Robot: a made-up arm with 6 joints.
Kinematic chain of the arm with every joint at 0, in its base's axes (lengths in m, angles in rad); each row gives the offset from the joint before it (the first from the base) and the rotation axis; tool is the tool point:
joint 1: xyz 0 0 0.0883 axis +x
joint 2: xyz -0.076 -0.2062 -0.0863 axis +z
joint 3: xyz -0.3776 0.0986 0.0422 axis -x
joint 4: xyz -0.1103 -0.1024 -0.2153 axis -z
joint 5: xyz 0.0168 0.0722 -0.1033 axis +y
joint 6: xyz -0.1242 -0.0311 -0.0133 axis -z
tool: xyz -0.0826 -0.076 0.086
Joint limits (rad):
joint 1: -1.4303..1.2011
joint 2: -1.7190..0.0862
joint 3: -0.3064..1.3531
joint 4: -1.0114..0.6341
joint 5: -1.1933..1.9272
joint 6: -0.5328..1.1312
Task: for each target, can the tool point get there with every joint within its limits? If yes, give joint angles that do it. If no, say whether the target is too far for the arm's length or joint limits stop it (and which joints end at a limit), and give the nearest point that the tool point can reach.
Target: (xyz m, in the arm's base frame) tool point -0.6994 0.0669 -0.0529
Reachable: yes | joints -0.7122 -0.7211 1.1833 0.0765 0.0398 0.4646
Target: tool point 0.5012 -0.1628 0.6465
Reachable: no: joint limits stop it (at a limit: joint 1, joint 2, joint 3, joint 4) | nearest point -0.0124 0.0621 0.4561 | short by 0.592 m
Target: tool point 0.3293 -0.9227 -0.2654
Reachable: no: joint limits stop it (at a limit: joint 1, joint 2, joint 4, joint 5) | nearest point 0.2319 -0.4888 -0.3010 | short by 0.446 m
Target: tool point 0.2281 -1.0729 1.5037
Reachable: no: too far | nearest point -0.5655 -0.4194 0.6416 | short by 1.342 m
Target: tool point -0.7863 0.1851 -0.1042
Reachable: yes | joints 0.6703 -0.6014 0.6730 -0.1689 -0.4924 0.7085
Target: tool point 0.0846 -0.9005 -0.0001
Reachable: no: joint limits stop it (at a limit: joint 1, joint 2, joint 3, joint 4, joint 5) | nearest point 0.0243 -0.5216 -0.2928 | short by 0.483 m
